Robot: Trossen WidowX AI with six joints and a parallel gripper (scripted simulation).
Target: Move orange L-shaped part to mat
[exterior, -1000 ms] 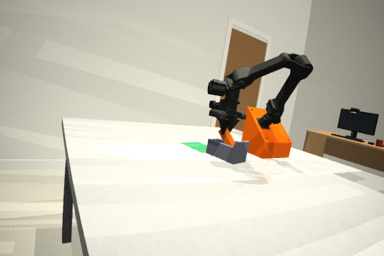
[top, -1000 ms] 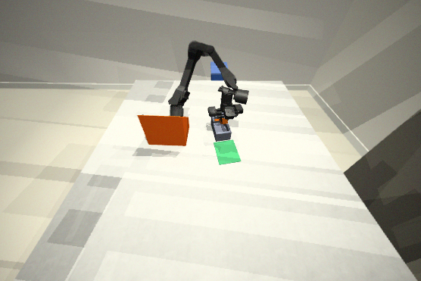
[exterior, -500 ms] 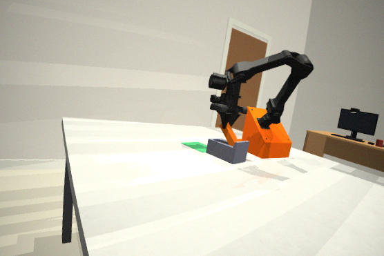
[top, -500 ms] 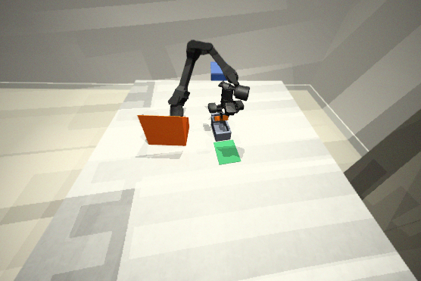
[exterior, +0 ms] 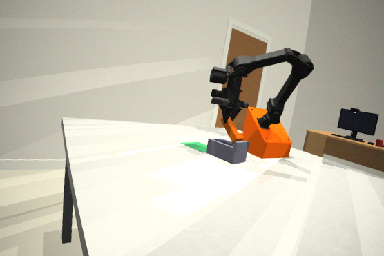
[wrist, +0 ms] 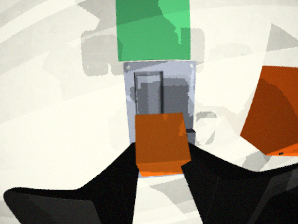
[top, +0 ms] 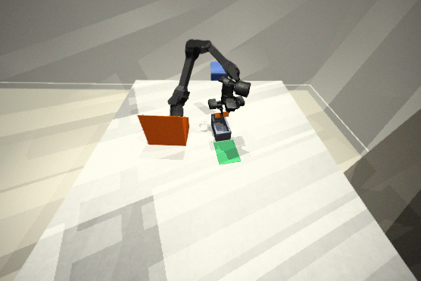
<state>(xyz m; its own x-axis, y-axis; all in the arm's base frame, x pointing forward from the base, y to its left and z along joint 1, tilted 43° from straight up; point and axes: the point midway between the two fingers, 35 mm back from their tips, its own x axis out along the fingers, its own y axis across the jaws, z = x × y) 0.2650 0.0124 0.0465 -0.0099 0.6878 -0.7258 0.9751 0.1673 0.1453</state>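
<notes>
The green mat is 20 mm ahead of my gripper tip, 140 mm to the right of it and 160 mm below it. Also, from my gripper tip: orange L-shaped part: 20 mm behind, 30 mm to the left, 30 mm below.
</notes>
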